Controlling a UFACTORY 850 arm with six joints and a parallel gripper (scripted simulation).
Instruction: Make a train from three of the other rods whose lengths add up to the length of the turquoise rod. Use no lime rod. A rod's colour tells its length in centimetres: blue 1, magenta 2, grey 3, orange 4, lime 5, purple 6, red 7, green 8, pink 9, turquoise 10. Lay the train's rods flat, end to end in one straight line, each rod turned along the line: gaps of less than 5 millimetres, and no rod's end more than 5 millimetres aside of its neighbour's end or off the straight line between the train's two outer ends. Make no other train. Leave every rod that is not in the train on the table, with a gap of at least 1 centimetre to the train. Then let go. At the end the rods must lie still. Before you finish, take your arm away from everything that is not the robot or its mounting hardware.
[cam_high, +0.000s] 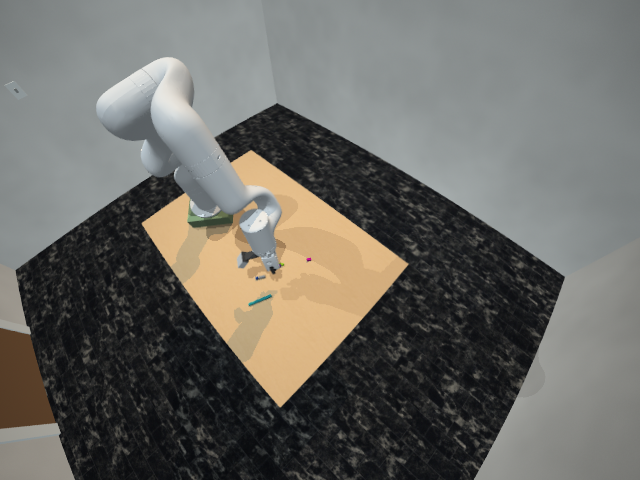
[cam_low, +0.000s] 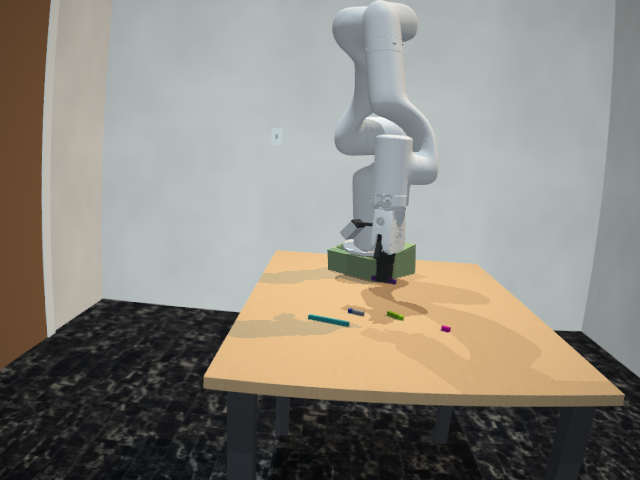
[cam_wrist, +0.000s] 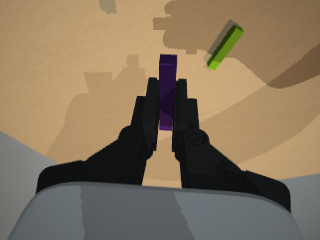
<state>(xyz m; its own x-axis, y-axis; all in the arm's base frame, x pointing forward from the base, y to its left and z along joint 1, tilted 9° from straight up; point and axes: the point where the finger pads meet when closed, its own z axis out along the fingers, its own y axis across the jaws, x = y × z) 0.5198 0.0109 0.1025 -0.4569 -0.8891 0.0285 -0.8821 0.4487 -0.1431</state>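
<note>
Now: the grey rod 12 cm below my hand, 5 cm to the right of it and 5 cm behind it. Also, from my hand: purple rod (2 cm below); then lime rod (12 cm below, 5 cm behind, 4 cm to the left); then blue rod (12 cm below, 7 cm to the right, 6 cm behind).
</note>
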